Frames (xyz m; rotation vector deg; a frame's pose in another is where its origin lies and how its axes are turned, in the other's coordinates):
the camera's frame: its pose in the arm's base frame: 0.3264 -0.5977 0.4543 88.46 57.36 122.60
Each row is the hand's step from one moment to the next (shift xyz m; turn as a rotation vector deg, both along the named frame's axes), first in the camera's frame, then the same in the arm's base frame.
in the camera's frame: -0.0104 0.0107 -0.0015 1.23 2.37 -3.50
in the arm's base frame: 0.0039 -0.0145 -0.0001 -3.34 -2.14 1.91
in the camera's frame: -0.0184 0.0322 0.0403 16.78 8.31 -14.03
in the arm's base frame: 0.0483 -0.0198 0.0165 -17.88 -0.45 15.08
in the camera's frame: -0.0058 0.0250 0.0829 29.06 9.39 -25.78
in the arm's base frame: 0.0819 0.0080 0.0276 -33.04 2.21 22.38
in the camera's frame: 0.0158 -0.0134 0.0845 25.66 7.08 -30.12
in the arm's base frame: 0.0701 0.0490 0.0162 -36.11 0.21 17.66
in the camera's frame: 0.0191 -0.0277 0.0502 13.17 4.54 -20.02
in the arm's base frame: 0.0353 0.0490 0.0026 -22.60 -2.14 8.91
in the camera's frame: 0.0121 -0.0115 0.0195 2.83 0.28 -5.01
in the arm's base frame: 0.0119 0.0224 0.0038 -5.61 -0.22 1.31
